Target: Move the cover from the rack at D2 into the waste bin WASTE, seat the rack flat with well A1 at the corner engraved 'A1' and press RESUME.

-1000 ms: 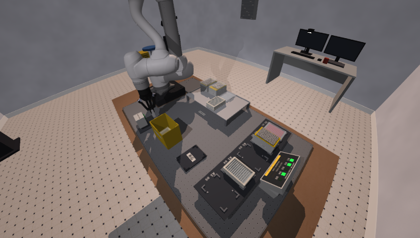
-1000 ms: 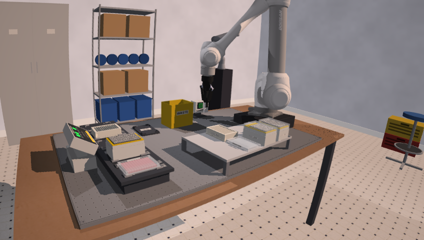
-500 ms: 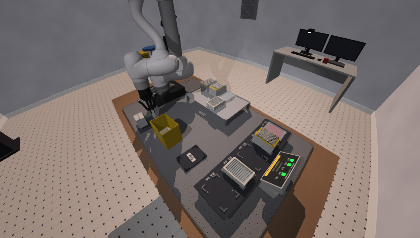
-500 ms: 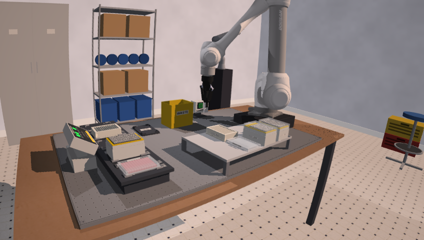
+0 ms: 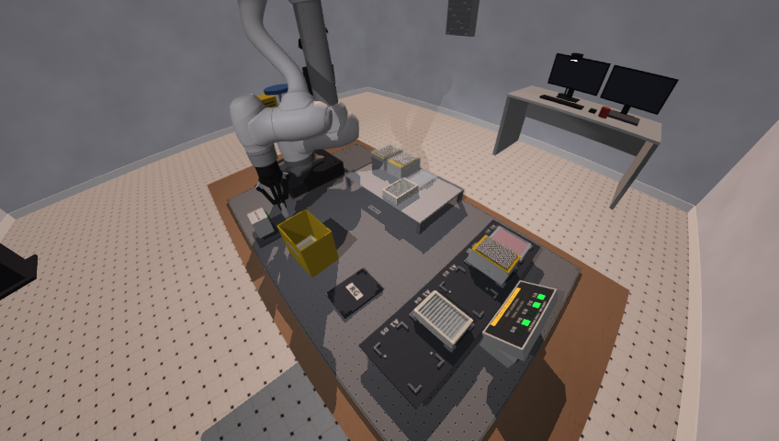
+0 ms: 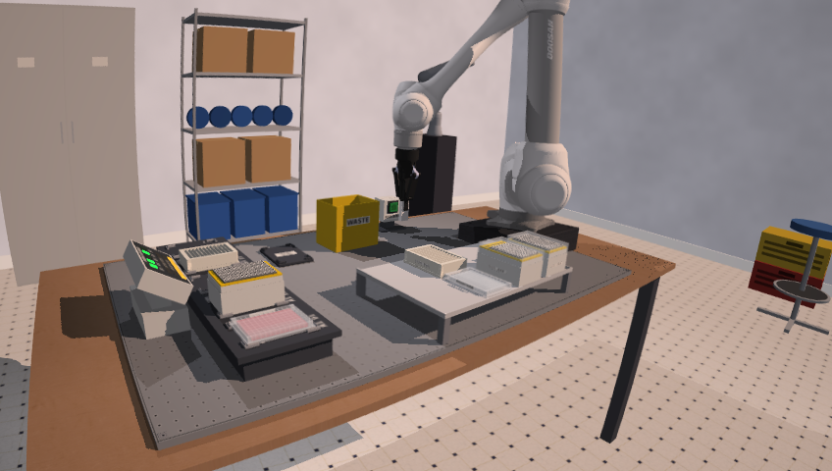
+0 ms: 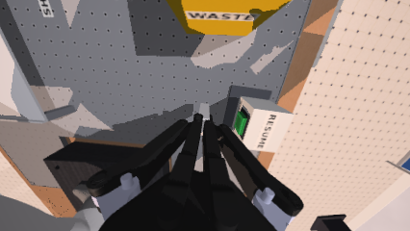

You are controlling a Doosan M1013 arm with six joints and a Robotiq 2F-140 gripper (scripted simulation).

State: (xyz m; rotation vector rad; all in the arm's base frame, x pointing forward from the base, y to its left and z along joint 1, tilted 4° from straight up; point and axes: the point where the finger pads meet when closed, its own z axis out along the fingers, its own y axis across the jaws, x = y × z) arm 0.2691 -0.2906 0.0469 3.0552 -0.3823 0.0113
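The resume key box is 20 mm behind my hand, 70 mm to the right of it and 20 mm below it. Round my hand: reservoir (680 mm ahead, 20 mm to the right, 20 mm below); yellow waste bin (200 mm ahead, 50 mm to the right, 40 mm below); shelf (260 mm ahead, 430 mm to the left, 30 mm below).
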